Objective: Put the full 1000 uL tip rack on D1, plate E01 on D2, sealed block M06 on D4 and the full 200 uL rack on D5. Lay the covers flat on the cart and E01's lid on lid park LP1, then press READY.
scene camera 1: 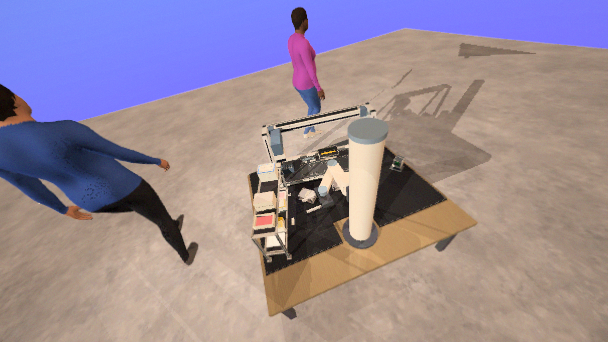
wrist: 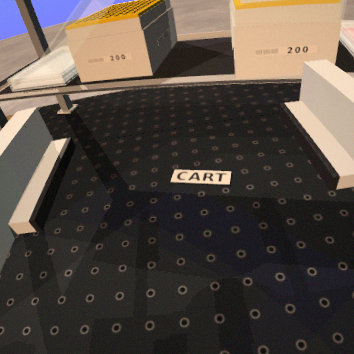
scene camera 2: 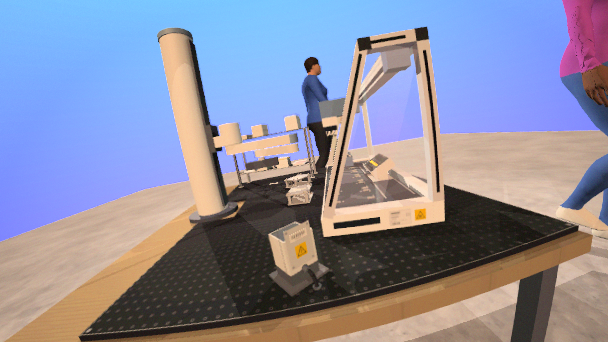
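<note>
My gripper (wrist: 170, 105) (scene camera 1: 325, 201) is open and empty above the dark perforated board, with its fingers wide apart at the left and right of the wrist view. The CART label (wrist: 201, 176) lies on the board between them. Beyond the fingers, on the cart's lower shelf (wrist: 200, 83), stand a 200 rack (wrist: 110, 57) with an uncovered yellow top and a second 200 rack (wrist: 286, 52) with a clear cover. Flat clear pieces (wrist: 42, 71) lie left of the first rack. E01, M06 and the deck position labels cannot be made out.
The cart (scene camera 1: 270, 233) carries a red-topped box (scene camera 1: 264, 220), a beige box (scene camera 1: 264, 200) and a blue-edged box (scene camera 1: 266, 172) on top. The framed deck machine (scene camera 2: 385, 219), white stands (scene camera 2: 299, 195) and a box with a warning sign (scene camera 2: 295, 248) are on the board. Two people stand nearby.
</note>
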